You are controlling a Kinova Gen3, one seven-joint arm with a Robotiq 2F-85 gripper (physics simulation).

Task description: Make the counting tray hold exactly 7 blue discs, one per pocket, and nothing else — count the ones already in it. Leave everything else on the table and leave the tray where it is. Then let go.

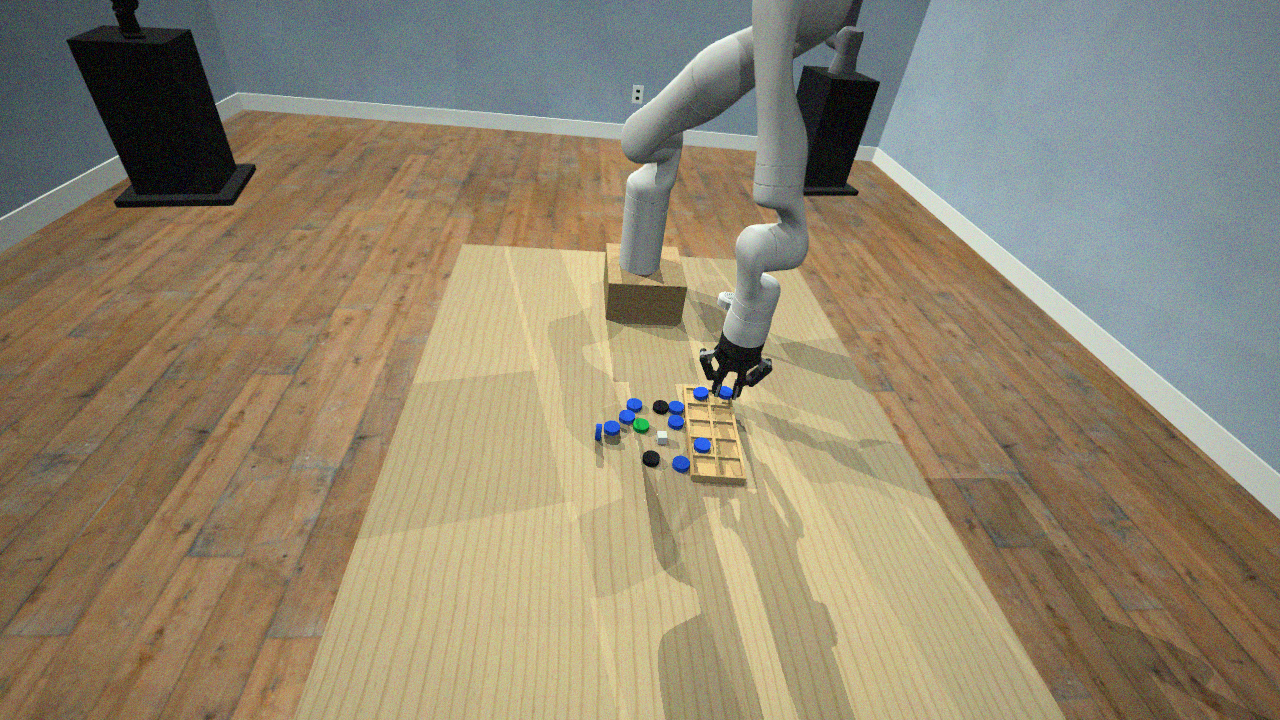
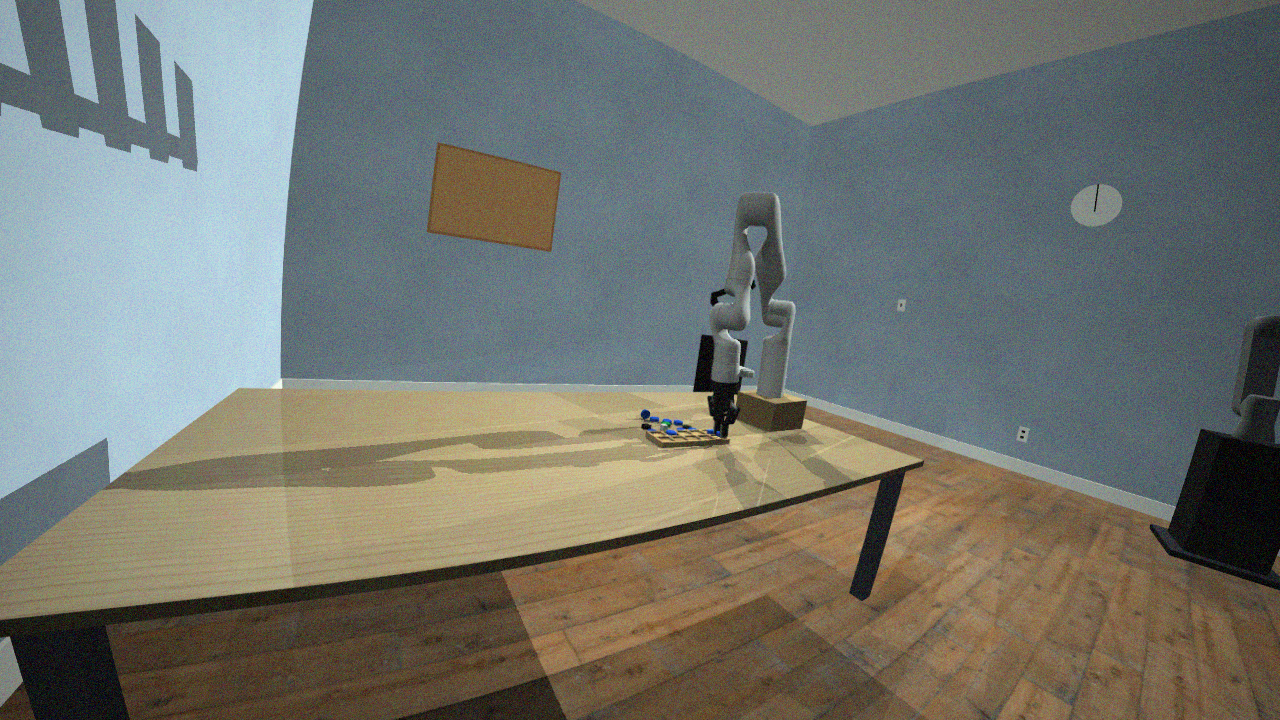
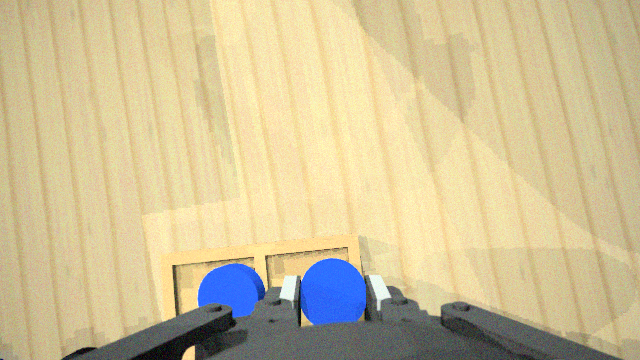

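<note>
The wooden counting tray has two columns of pockets. One blue disc sits in its far-left pocket, and another blue disc sits in the left column nearer the front. My gripper points down at the far-right pocket, shut on a blue disc. The held disc is over or in that pocket; whether it touches the bottom is hidden. Loose blue discs lie close left of the tray.
More blue discs lie farther left, with one blue disc on edge. A green disc, two black discs and a white cube lie among them. The arm's wooden base block stands behind.
</note>
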